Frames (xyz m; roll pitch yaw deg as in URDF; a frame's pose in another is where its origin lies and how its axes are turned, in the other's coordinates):
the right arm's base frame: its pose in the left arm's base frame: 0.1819 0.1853 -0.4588 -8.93 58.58 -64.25
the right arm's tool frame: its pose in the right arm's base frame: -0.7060 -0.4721 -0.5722 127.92 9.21 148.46
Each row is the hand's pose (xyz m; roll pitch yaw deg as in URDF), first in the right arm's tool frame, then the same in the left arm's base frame.
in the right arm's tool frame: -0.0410 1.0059 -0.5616 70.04 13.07 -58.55
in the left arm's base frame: 0.0910 0.0078 0.4763 -149.21 -19.73 144.69
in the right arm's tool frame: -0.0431 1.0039 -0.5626 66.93 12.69 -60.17
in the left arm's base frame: 0.0885 0.0063 0.4755 -152.30 -18.44 145.73
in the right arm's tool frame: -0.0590 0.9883 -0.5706 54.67 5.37 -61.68
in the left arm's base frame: 0.0688 -0.0056 0.4697 -163.40 -11.79 142.20
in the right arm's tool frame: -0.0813 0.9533 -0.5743 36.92 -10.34 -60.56
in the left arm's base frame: 0.0314 -0.0141 0.4533 179.98 0.02 131.71
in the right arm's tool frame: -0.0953 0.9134 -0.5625 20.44 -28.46 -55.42
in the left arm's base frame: -0.0042 -0.0063 0.4289 163.71 11.66 116.90
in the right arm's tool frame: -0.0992 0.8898 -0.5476 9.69 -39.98 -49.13
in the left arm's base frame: -0.0221 0.0059 0.4109 153.60 17.85 105.51
